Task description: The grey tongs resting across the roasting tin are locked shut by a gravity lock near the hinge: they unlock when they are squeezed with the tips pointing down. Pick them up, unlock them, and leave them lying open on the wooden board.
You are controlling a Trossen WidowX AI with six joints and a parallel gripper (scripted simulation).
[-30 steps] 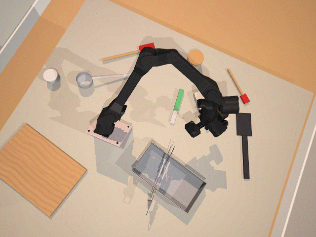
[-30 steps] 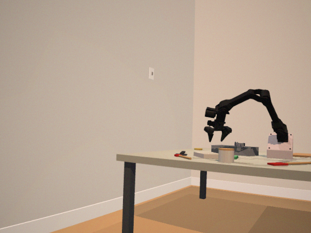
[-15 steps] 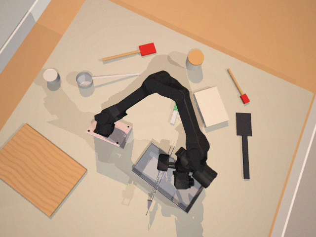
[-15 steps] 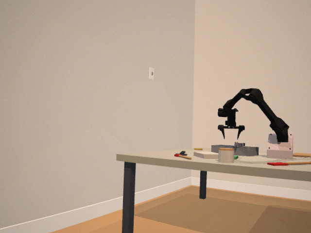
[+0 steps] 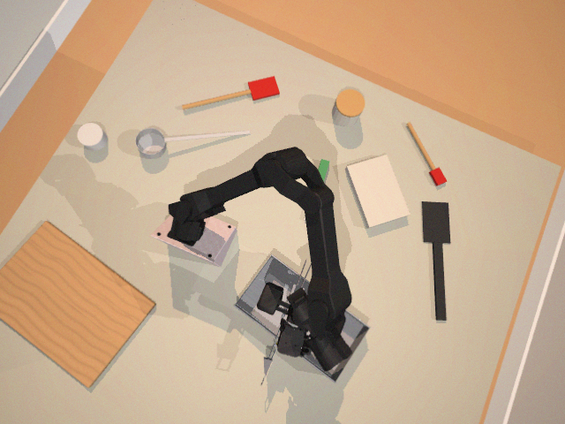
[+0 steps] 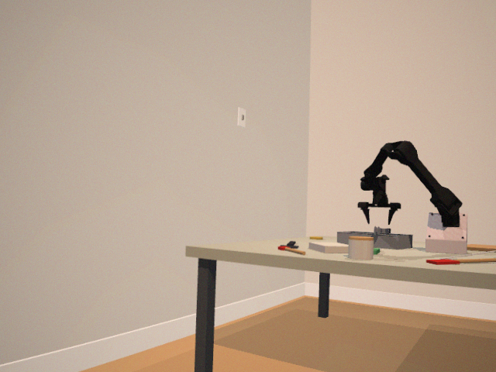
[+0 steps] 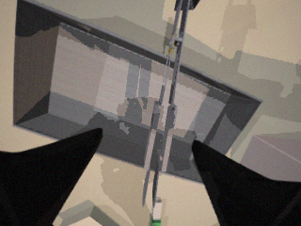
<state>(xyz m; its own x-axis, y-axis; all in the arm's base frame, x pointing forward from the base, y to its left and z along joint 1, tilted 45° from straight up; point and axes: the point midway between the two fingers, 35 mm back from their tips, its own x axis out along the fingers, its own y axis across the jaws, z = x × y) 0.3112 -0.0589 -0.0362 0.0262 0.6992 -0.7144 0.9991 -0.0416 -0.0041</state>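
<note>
My gripper tip is 2 cm short of the roasting tin, 1 cm to the left of it and 7 cm above it. From my gripper tip the other things lie so: white block: 10 cm ahead, 38 cm to the left, 9 cm below; then yellow lock piece: 1 cm behind, 9 cm to the right, 3 cm below; then green-handled tool: 6 cm behind, 31 cm to the left, 9 cm below.
</note>
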